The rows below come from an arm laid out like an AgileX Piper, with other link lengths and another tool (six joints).
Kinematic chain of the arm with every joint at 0, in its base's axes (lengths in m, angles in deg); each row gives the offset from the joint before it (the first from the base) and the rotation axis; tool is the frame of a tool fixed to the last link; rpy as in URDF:
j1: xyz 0 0 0.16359 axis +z
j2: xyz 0 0 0 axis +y
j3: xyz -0.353 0 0.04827 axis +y
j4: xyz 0.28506 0 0.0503 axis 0.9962 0 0.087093
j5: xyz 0 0 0 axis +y
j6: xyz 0.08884 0 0.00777 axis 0.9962 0 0.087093
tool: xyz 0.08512 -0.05 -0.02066 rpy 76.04 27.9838 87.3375
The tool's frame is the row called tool.
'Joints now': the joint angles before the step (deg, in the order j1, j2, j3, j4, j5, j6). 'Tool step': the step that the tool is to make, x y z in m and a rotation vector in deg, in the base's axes. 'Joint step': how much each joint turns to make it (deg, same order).
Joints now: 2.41 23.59 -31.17 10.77 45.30 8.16
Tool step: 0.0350 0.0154 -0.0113 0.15 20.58 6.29
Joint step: 0.03 18.65 -6.13 5.12 9.24 -5.30
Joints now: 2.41 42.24 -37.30 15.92 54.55 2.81
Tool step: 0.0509 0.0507 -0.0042 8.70 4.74 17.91
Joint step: 0.75 13.84 -4.11 20.01 3.06 -22.18
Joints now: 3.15 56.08 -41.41 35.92 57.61 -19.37
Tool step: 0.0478 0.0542 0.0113 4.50 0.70 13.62
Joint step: 7.69 11.85 -8.24 7.81 1.66 -8.66
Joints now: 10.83 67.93 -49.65 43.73 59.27 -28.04
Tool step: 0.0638 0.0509 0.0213 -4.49 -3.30 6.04
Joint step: 9.89 12.01 -14.69 -6.91 -2.58 4.90
